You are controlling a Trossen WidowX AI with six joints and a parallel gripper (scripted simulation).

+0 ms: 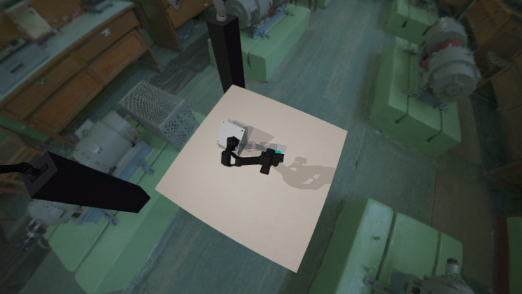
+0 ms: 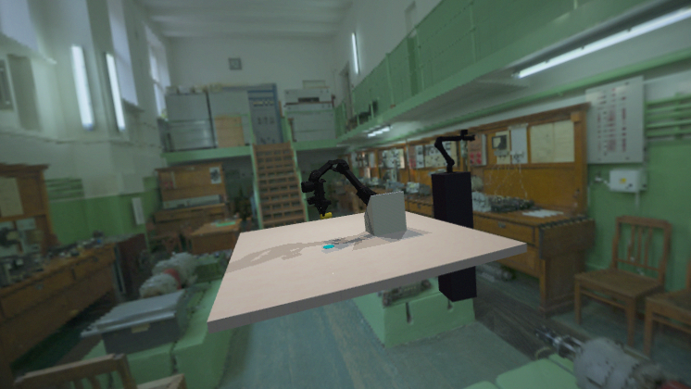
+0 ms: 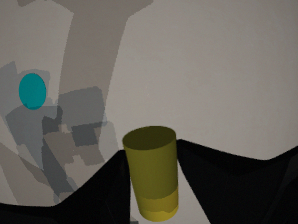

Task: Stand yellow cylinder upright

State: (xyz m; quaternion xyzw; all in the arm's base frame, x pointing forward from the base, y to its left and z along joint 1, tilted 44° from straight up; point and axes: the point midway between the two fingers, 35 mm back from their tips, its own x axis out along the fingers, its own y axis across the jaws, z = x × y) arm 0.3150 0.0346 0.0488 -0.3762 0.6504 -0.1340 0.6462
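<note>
Right now my gripper tip is 20 mm past the yellow tall cylinder and 10 mm to the left of it. From my gripper tip the other things lie so: cyan circle: 180 mm to the left, 140 mm below, 10 mm behind.
</note>
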